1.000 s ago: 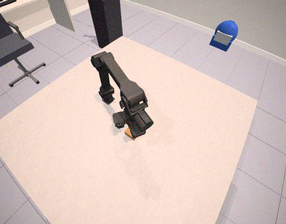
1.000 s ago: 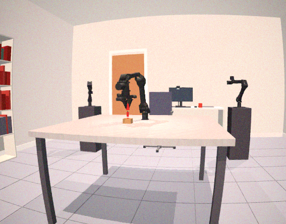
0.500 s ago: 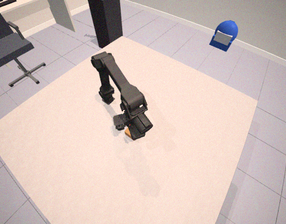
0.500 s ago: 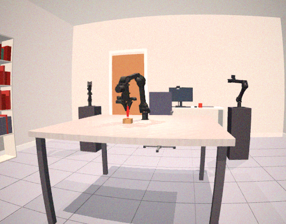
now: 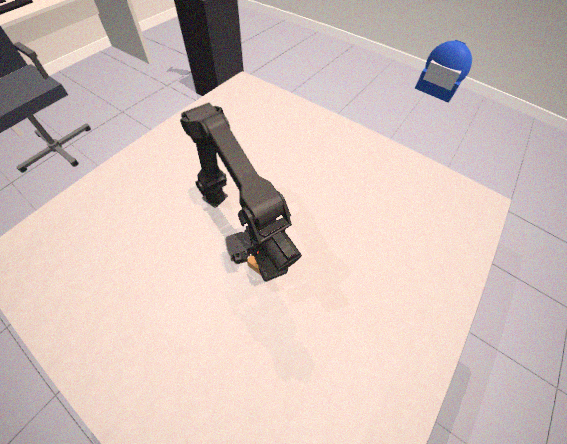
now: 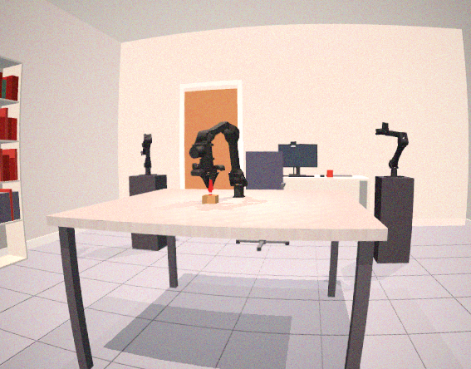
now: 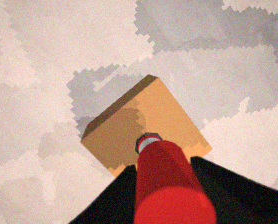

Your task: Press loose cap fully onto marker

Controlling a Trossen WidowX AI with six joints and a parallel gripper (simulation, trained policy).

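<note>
Right now my gripper tip is right at the red marker. From my gripper tip the other things lie so: red cap: 10 mm above; then holder block: 60 mm below.
</note>
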